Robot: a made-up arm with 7 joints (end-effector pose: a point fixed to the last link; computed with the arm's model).
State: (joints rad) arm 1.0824 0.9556 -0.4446 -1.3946 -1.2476 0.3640 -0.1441
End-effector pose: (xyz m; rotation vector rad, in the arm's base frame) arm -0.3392 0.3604 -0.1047 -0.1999 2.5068 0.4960
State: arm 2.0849 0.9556 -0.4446 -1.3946 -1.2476 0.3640 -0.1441
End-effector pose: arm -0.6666 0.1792 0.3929 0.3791 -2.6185 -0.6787
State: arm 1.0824 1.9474 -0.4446 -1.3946 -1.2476 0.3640 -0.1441
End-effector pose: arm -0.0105 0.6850 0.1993 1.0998 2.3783 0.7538
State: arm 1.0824 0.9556 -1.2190 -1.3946 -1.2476 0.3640 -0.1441
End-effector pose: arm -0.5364 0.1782 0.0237 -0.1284 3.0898 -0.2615
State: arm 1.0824 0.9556 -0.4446 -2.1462 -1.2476 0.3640 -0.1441
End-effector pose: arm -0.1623 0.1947 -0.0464 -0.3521 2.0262 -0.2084
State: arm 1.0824 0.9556 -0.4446 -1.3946 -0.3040 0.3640 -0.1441
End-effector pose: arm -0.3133 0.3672 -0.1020 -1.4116 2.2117 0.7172
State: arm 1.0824 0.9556 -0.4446 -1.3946 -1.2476 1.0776 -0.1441
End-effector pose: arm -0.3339 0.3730 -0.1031 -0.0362 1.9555 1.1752
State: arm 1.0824 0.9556 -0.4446 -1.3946 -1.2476 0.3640 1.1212
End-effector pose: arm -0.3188 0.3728 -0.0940 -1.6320 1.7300 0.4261
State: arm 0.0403 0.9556 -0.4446 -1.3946 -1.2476 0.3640 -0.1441
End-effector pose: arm 0.3057 0.3592 -0.1015 0.0178 1.5319 0.1711
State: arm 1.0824 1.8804 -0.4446 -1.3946 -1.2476 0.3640 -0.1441
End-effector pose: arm -0.0426 0.6776 0.1785 1.0125 2.4043 0.7403
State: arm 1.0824 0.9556 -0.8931 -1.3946 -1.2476 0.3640 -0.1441
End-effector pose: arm -0.4591 0.2425 -0.0553 -0.1638 2.8673 0.0872
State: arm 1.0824 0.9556 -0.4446 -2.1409 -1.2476 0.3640 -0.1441
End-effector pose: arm -0.1634 0.1958 -0.0474 -0.3512 2.0301 -0.2039
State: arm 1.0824 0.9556 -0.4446 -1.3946 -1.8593 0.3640 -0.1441
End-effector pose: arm -0.3548 0.3692 -0.1050 0.5857 2.4409 0.3063
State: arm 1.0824 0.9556 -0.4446 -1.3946 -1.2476 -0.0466 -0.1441
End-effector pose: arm -0.3422 0.3537 -0.1012 -0.2966 2.7393 0.0274
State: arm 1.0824 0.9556 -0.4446 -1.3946 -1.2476 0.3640 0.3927
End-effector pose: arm -0.3282 0.3623 -0.1012 -0.8582 2.2614 0.4854
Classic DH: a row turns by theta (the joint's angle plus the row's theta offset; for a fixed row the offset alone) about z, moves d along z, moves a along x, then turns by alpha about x. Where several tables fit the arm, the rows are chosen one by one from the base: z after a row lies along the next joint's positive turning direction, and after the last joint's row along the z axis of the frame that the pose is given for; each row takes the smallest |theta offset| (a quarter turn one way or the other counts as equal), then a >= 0, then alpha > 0; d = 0 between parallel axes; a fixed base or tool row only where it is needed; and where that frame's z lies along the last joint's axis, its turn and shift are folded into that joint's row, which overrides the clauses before.
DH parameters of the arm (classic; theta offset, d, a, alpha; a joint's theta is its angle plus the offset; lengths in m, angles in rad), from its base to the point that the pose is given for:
base (fixed): 0 0.3638 -0.0197 -1.2217
joint 1: -1.5708 0.0389 0.0176 -1.5708
joint 2: 1.2217 0.0308 -0.0271 1.5708
joint 3: 1.5708 -0.4403 0.0631 -1.5708
joint 4: 0 -0.0492 -0.059 1.5708
joint 5: 0 -0.3182 0.0221 -1.5708
joint 6: 0 -0.0022 -0.0076 1.5708
joint 7: 0.5703 -0.0191 0.0221 -2.8187
tool (fixed): 1.3729 -0.0046 0 0

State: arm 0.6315 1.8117 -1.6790 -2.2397 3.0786 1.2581 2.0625
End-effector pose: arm -0.2552 0.3619 0.2680 -0.9608 1.9008 -2.1097
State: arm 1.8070 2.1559 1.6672 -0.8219 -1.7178 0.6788 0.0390
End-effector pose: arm 0.4303 0.6803 0.4128 0.8535 0.6429 1.2584
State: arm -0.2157 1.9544 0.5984 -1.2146 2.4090 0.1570 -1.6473
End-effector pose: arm 0.2529 0.4970 0.8808 -0.6339 0.4109 -1.1014
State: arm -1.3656 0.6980 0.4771 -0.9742 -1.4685 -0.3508 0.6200
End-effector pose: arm 0.6043 0.2636 0.6979 -0.4879 0.2901 -1.1137
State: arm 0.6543 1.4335 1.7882 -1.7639 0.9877 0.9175 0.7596
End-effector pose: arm 0.0710 0.5373 0.7288 -1.6433 -0.3992 -1.5475
